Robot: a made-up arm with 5 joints.
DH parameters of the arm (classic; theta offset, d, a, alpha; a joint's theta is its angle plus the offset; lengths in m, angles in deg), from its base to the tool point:
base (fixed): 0 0.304 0.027 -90
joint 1: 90 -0.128 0.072 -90
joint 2: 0 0.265 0.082 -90
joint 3: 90 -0.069 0.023 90
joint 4: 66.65 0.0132 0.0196 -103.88
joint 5: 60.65 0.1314 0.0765 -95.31
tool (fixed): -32.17 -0.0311 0 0
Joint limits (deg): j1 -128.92..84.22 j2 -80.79..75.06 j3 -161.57..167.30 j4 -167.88..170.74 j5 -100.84..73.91
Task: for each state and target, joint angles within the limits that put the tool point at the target. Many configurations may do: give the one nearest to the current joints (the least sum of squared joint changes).
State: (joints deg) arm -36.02 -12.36 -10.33 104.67 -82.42
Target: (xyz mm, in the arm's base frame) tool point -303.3 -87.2 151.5
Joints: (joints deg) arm -22.79 -35.67 -48.36 59.00 -54.55
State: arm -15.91 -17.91 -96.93 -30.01 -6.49
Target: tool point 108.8 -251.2 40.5
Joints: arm -66.61 20.60 -93.97 -43.15 -8.01
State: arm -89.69 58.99 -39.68 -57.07 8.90
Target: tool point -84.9 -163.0 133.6
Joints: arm -51.89 72.50 -24.61 -39.08 16.80
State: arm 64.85 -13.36 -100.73 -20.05 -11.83
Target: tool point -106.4 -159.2 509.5
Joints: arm 68.70 -5.96 -78.30 23.10 -18.66
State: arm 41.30 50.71 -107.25 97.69 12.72
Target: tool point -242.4 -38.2 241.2
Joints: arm 39.20 46.66 -105.33 102.53 11.23
